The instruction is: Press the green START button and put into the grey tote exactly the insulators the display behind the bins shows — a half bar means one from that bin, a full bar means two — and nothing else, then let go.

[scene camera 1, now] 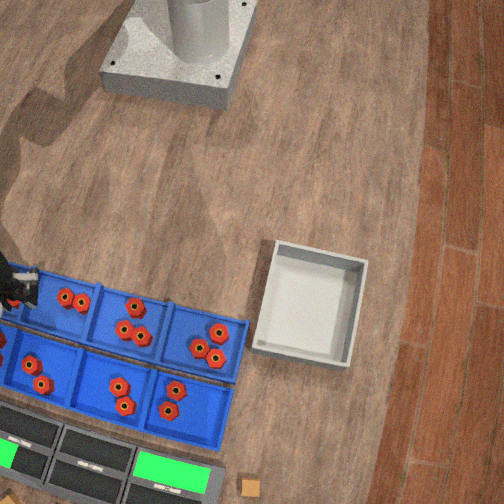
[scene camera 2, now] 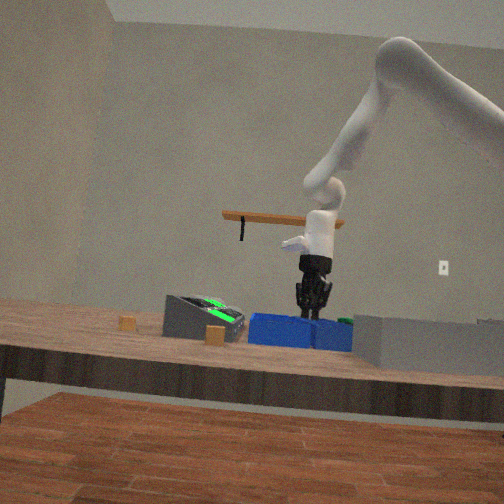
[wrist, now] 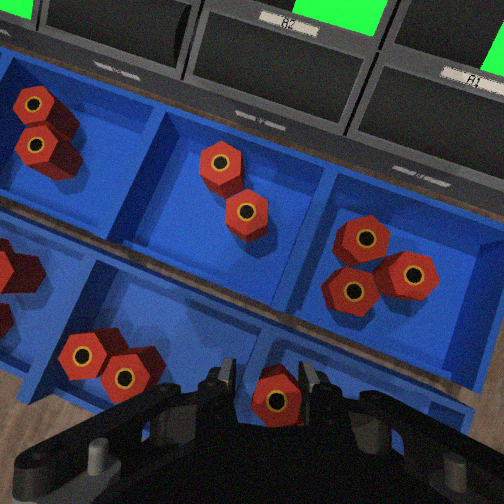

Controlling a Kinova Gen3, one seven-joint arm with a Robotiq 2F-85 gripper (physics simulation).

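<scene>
My gripper (wrist: 267,380) hangs low in the near-row blue bin at the rack's end. Its fingers straddle one upright red hexagonal insulator (wrist: 276,397). The right finger touches it and a gap shows on the left, so the gripper is open. In scene camera 1 the gripper (scene camera 1: 20,292) is at the far left edge, with that insulator (scene camera 1: 12,302) partly hidden under it. The grey tote (scene camera 1: 310,302) stands empty to the right of the bins. The display (scene camera 1: 171,472) shows a full green bar, and a half bar (scene camera 1: 7,452) further left. The green button (scene camera 2: 345,320) peeks out behind the bins.
The blue bins (scene camera 1: 125,350) stand in two rows, each holding two or three red insulators. The robot base (scene camera 1: 180,45) is at the top. A small wooden block (scene camera 1: 250,487) lies beside the display. Scene camera 2 shows two such blocks (scene camera 2: 215,335) on the table.
</scene>
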